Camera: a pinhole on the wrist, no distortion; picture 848 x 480 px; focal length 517.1 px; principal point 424.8 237.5 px. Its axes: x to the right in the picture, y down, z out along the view. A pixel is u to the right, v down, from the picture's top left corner.
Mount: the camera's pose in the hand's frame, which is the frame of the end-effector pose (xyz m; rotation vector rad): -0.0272 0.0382 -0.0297 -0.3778 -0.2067 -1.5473
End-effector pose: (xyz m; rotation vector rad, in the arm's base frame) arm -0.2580 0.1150 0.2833 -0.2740 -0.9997 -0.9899
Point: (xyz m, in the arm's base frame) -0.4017 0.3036 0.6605
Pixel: 575.5 416.7
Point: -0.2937 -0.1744 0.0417
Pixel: behind the camera
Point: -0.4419 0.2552 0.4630
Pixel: 758.3 289.3
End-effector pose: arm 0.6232 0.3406 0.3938 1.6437 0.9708 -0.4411
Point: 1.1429 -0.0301 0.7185
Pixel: 46.2 159.0
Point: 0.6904 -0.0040 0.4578
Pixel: 517.0 16.1
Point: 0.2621 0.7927 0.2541
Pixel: behind the camera
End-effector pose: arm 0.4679 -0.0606 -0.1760 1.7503 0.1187 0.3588
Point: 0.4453 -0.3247 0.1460
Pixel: 49.8 173.3
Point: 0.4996 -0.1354 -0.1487
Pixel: 620.9 389.9
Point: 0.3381 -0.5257 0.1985
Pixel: 121.8 17.4
